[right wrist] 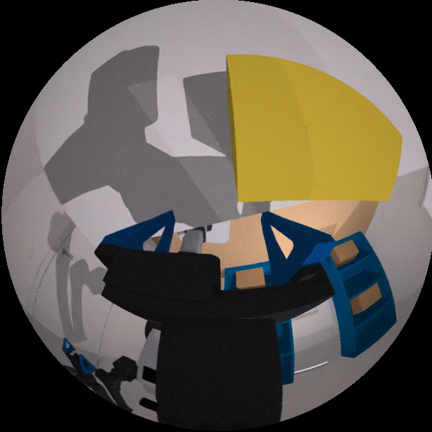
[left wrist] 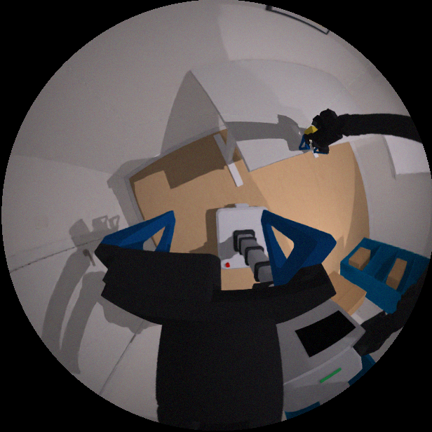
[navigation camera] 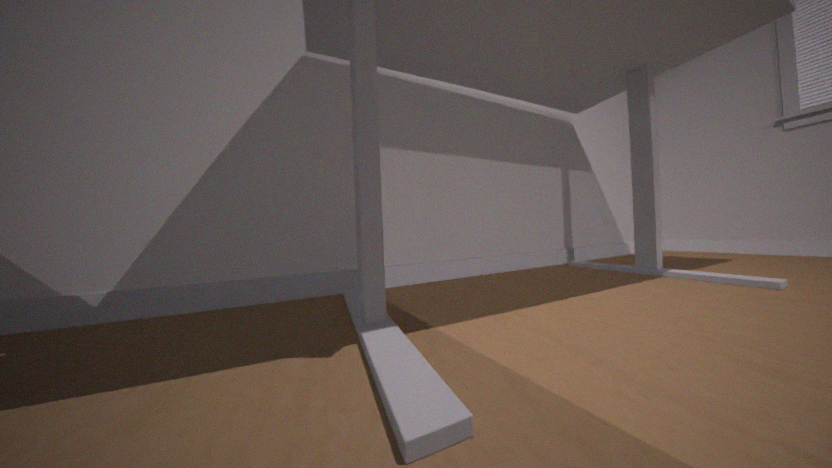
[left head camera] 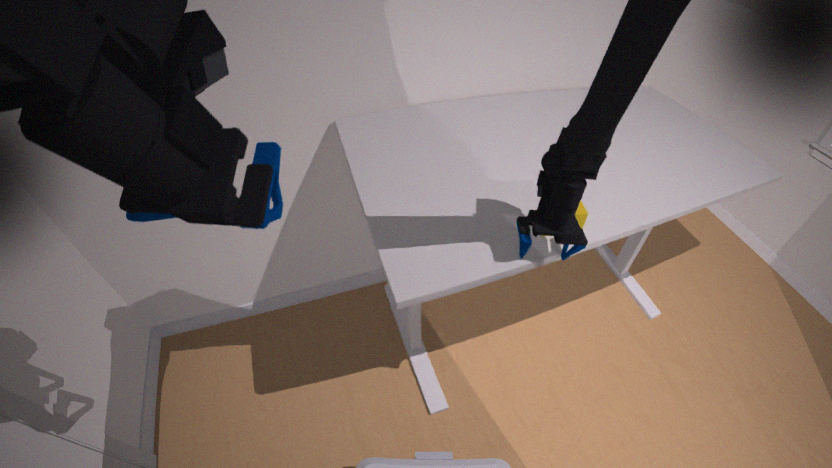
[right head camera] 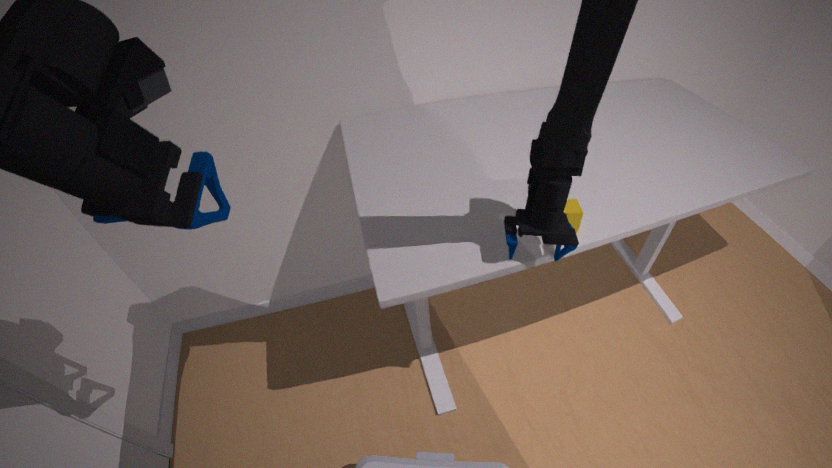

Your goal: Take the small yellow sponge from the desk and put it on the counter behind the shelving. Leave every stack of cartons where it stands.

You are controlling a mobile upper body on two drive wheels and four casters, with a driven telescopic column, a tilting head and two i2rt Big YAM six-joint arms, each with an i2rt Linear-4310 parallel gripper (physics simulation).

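Frame: origin at the left arm's base, x ahead, y left, z up, level; centimetres.
Where they show: left gripper, fingertip midpoint: (left head camera: pixel 236 209) (right head camera: pixel 194 211); right gripper, fingertip midpoint: (left head camera: pixel 541 257) (right head camera: pixel 532 258).
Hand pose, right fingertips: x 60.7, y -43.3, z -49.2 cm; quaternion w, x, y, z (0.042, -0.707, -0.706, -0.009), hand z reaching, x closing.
Note:
After its pixels a point has its place.
The yellow sponge (left head camera: pixel 581 215) @(x 67.4, y -52.8, z -43.0 cm) (right head camera: pixel 573 213) @(x 67.4, y -52.1, z -42.7 cm) (left wrist: pixel 311 130) (right wrist: pixel 310 130) is on the white desk (left head camera: pixel 442 162) @(x 94.1, y -22.8, z -48.8 cm) (right head camera: pixel 442 157) @(x 96.3, y -23.3, z -48.8 cm) (left wrist: pixel 270 90) near its front edge, partly hidden behind the right gripper in both head views. My right gripper (left head camera: pixel 545 256) @(x 60.7, y -43.3, z -49.2 cm) (right head camera: pixel 534 257) @(x 60.7, y -43.3, z -49.2 cm) (right wrist: pixel 217 214) is open and empty, low by the front edge. In the right wrist view the sponge lies beyond its fingertips and to the right, not between them. My left gripper (left head camera: pixel 203 218) (right head camera: pixel 161 220) (left wrist: pixel 217 215) is open and empty, away to the left of the desk. The counter cannot be made out.
Blue shelving (left wrist: pixel 370 290) (right wrist: pixel 346 320) holds brown cartons (left wrist: pixel 360 258) (right wrist: pixel 366 298) at the lower right of both wrist views. Desk legs (left head camera: pixel 414 325) @(x 85.7, y -14.4, z -120.0 cm) (navigation camera: pixel 369 174) @(x 85.7, y -14.7, z -107.7 cm) with long feet (left head camera: pixel 429 384) (navigation camera: pixel 416 390) stand on the floor. Walls rise behind and left of the desk.

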